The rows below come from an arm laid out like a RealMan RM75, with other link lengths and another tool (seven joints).
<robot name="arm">
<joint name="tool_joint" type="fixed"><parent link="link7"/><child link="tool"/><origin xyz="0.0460 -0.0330 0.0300" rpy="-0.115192 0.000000 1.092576"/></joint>
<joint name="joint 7" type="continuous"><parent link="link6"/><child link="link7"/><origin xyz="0.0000 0.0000 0.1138" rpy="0.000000 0.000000 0.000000"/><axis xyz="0 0 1"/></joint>
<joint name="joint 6" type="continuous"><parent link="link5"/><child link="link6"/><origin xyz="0.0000 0.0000 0.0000" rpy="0.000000 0.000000 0.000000"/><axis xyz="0 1 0"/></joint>
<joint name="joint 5" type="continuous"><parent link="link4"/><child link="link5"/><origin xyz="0.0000 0.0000 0.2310" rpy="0.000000 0.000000 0.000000"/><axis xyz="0 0 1"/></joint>
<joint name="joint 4" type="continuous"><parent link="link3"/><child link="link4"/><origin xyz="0.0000 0.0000 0.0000" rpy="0.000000 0.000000 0.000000"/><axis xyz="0 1 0"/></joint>
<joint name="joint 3" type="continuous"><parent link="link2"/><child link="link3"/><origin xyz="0.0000 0.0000 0.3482" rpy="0.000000 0.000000 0.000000"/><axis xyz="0 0 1"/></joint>
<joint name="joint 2" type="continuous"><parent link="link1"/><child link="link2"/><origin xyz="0.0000 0.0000 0.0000" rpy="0.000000 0.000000 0.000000"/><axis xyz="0 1 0"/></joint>
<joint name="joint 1" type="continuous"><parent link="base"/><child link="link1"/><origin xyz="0.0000 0.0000 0.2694" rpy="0.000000 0.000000 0.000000"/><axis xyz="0 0 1"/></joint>
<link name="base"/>
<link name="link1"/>
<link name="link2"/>
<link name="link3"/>
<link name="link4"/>
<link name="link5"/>
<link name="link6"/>
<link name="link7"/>
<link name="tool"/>
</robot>
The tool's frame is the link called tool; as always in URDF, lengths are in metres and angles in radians. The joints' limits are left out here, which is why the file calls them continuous.
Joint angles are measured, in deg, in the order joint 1, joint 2, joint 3, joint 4, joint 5, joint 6, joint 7. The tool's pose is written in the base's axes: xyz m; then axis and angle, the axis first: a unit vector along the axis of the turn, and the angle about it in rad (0 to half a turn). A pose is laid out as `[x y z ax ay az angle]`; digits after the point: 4 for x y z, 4 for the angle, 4 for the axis.
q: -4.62 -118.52 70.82 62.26 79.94 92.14 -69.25
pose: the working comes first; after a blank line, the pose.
Where each joint sits with the arm in this pose, in the base's axes (m; each line is computed from the numbers above, not from the rounded line before):
joint 1: 0.0000 0.0000 0.2694
joint 2: 0.0000 0.0000 0.2694
joint 3: -0.3050 0.0246 0.1031
joint 4: -0.3050 0.0246 0.1031
joint 5: -0.4155 0.2273 0.1108
joint 6: -0.4155 0.2273 0.1108
joint 7: -0.3455 0.2638 0.0288
the tool: -0.2985 0.3041 0.0452

[-0.2985 0.3041 0.0452 -0.8640 0.4656 -0.1918 2.6131]
